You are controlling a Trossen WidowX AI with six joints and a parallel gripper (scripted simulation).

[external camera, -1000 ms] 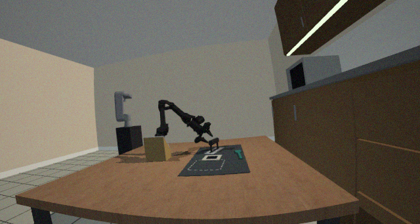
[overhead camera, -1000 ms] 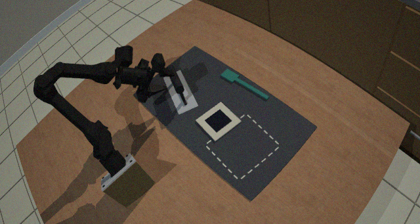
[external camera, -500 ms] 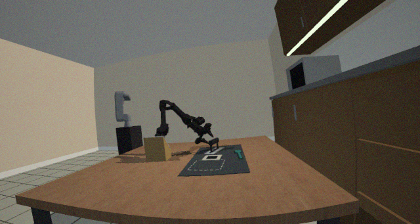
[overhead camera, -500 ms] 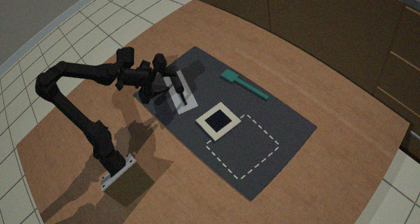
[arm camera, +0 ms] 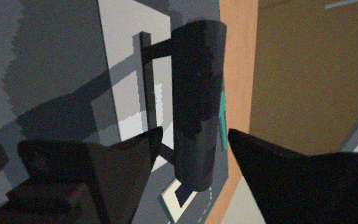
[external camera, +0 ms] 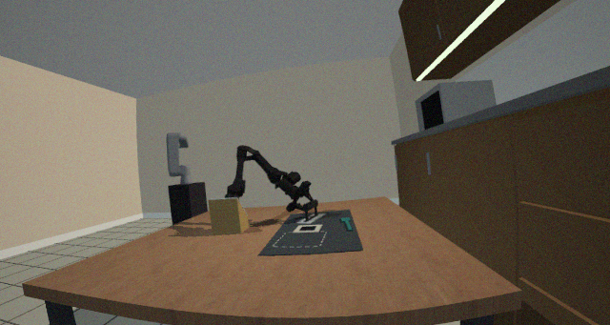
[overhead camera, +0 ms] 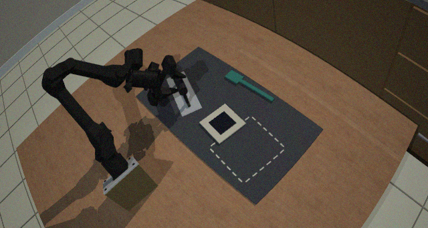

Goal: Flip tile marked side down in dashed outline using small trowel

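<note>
Right now the trowel is 30 mm below my gripper tip and 10 mm behind it. From my gripper tip the other things lie so: dark mat 150 mm to the right, 90 mm below, 50 mm ahead; then tile 190 mm to the right, 60 mm below, 20 mm ahead; then teal flat tool 180 mm ahead, 110 mm to the right, 60 mm below.
</note>
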